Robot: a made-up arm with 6 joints.
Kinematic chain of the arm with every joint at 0, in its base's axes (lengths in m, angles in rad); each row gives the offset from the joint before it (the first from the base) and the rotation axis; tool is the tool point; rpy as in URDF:
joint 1: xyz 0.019 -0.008 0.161 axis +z
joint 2: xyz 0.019 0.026 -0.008 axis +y
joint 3: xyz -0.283 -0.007 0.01 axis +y
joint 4: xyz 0.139 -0.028 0.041 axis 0.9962 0 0.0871
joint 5: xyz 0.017 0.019 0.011 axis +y
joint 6: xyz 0.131 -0.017 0.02 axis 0.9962 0 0.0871
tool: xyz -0.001 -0.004 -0.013 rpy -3.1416 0 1.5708
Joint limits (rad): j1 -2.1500..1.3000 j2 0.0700..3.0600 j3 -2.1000..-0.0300 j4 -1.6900..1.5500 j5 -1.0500..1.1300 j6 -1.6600..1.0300
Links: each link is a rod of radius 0.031 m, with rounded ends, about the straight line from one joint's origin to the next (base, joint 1, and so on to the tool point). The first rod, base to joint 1, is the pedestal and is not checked.
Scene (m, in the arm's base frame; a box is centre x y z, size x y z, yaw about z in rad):
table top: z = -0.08
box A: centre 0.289 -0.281 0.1 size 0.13 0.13 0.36 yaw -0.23
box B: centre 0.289 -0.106 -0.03 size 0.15 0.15 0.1 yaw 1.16
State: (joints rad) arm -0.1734 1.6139 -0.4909 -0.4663 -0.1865 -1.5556
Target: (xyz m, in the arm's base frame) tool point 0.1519 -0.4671 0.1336
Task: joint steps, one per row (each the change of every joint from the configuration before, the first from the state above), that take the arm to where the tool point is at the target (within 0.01 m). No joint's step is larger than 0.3 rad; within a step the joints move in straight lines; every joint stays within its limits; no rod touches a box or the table.
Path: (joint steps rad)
1: -0.2452 -0.2124 -0.0745 -0.0368 0.1418 -0.0261
2: -0.2451 -0.2124 -0.0746 -0.0369 0.1419 -0.0261
3: -0.2452 -0.2124 -0.0745 -0.0368 0.1418 -0.0261
4: -0.2452 -0.2123 -0.0745 -0.0369 0.1418 -0.0261
5: -0.0569 0.1990 -0.1047 -0.1697 0.1353 0.0000
6: -0.0569 0.1990 -0.1047 -0.1698 0.1352 0.0000
7: -0.0570 0.1991 -0.1047 -0.1697 0.1352 0.0000
8: 0.0099 0.2811 -0.0703 0.2142 -0.2881 0.0231
9: 0.0098 0.2810 -0.0702 0.2143 -0.2881 0.0231
10: 0.0099 0.2811 -0.0703 0.2143 -0.2882 0.0231
11: 0.0099 0.2811 -0.0702 0.2142 -0.2881 0.0231

